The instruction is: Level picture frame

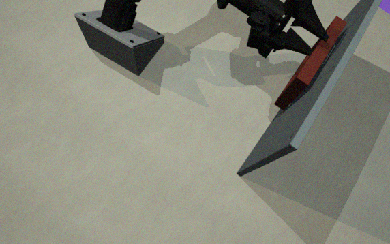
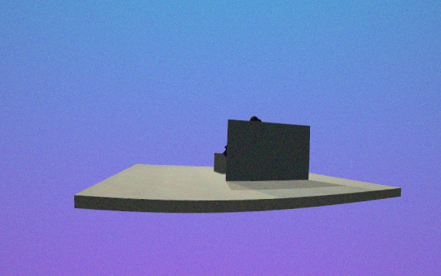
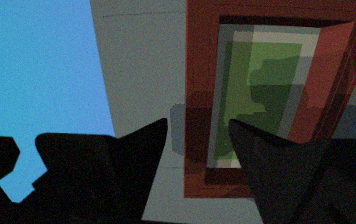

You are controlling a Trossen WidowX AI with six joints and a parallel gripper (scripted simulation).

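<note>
The picture frame is 10 mm ahead of my gripper tip, 10 mm to the right of it and 50 mm below it. From my gripper tip the other things lie so: wall panel 30 mm ahead, 10 mm to the right, 60 mm below.
</note>
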